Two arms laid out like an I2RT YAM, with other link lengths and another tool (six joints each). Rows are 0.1 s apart.
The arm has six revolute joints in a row. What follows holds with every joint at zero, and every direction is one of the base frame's. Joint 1 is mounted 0.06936 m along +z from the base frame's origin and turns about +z. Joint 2 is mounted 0.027 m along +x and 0.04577 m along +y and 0.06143 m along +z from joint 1 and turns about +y. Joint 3 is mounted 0.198 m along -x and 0.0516 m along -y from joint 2 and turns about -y. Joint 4 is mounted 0.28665 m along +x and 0.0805 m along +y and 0.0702 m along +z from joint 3 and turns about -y. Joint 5 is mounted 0.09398 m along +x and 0.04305 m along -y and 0.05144 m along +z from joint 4 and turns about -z. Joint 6 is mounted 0.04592 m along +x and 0.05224 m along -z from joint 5 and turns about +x. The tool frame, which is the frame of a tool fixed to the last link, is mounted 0.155 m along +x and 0.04 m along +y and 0.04 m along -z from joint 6; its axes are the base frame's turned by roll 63.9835, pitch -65.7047 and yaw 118.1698 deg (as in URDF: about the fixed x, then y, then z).
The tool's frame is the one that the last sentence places.
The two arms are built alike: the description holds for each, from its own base.
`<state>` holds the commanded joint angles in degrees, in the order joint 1, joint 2, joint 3, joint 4, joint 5, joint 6, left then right.
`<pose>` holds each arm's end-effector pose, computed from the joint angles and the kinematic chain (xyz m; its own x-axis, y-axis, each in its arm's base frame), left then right.
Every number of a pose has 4 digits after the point.
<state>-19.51 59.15 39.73 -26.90 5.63 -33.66 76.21 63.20 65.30 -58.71 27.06 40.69</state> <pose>0.3679 -0.1060 0.0195 0.5804 0.6667 0.4676 0.3356 -0.7191 0.6085 0.1003 0.3684 0.1361 0.3331 0.5354 0.7761 0.6966 -0.6945 0.1801</pose>
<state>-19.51 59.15 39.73 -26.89 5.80 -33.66 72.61 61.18 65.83 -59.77 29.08 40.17</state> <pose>0.3678 -0.1066 0.0195 0.5820 0.6664 0.4659 0.3345 -0.7185 0.6098 0.1286 0.3546 0.1507 0.3424 0.5004 0.7952 0.6346 -0.7473 0.1970</pose>
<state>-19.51 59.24 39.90 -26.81 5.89 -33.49 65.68 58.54 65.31 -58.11 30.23 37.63</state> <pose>0.3687 -0.1070 0.0205 0.5827 0.6647 0.4677 0.3302 -0.7194 0.6110 0.1751 0.3363 0.1672 0.3482 0.4430 0.8262 0.5443 -0.8131 0.2066</pose>
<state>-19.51 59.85 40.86 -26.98 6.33 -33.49 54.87 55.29 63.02 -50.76 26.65 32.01</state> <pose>0.3707 -0.1094 0.0240 0.5857 0.6645 0.4642 0.3257 -0.7173 0.6159 0.2364 0.3199 0.1883 0.3299 0.3476 0.8777 0.4633 -0.8697 0.1703</pose>
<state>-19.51 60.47 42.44 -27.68 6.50 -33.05 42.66 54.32 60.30 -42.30 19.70 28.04</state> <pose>0.3740 -0.1107 0.0308 0.5878 0.6595 0.4686 0.3165 -0.7205 0.6170 0.3002 0.2968 0.1989 0.3194 0.2447 0.9155 0.3875 -0.9154 0.1095</pose>
